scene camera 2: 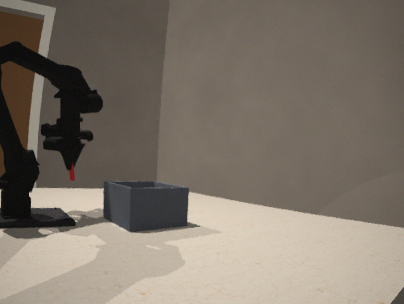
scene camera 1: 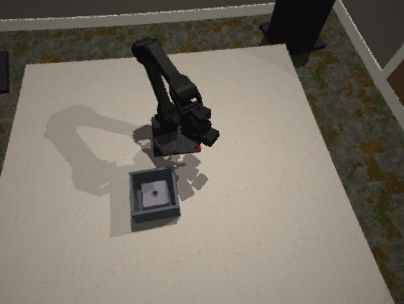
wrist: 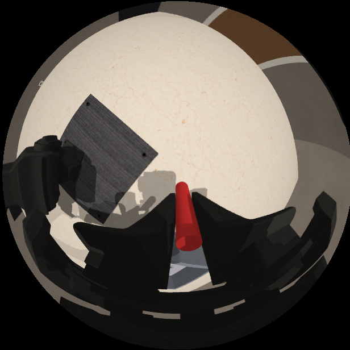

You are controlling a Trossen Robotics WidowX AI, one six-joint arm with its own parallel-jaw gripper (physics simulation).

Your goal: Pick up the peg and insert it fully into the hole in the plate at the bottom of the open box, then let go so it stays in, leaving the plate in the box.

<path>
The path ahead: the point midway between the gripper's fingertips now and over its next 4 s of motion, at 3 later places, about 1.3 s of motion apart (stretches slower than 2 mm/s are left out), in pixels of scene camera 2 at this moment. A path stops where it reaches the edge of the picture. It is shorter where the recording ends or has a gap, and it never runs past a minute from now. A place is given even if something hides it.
My gripper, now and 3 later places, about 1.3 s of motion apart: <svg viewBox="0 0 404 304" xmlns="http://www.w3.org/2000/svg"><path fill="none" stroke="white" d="M70 169L114 155L151 157L143 159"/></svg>
</path>
